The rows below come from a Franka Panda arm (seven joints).
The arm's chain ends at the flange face. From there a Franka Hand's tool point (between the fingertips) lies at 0.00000 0.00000 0.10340 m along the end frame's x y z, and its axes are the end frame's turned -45 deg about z.
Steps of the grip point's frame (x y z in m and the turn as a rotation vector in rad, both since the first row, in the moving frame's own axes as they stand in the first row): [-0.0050, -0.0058, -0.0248, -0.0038, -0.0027, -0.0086]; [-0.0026, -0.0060, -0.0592, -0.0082, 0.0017, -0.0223]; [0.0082, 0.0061, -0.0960, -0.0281, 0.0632, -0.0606]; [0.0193, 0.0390, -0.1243, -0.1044, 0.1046, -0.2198]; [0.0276, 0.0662, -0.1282, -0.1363, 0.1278, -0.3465]
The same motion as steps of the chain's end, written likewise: [-0.0077, -0.0010, -0.0248, -0.0046, 0.0008, -0.0086]; [-0.0068, -0.0029, -0.0592, -0.0046, 0.0070, -0.0223]; [0.0035, 0.0013, -0.0958, 0.0248, 0.0646, -0.0606]; [0.0261, 0.0156, -0.1232, 0.0001, 0.1478, -0.2198]; [0.0474, 0.0300, -0.1264, -0.0060, 0.1867, -0.3465]
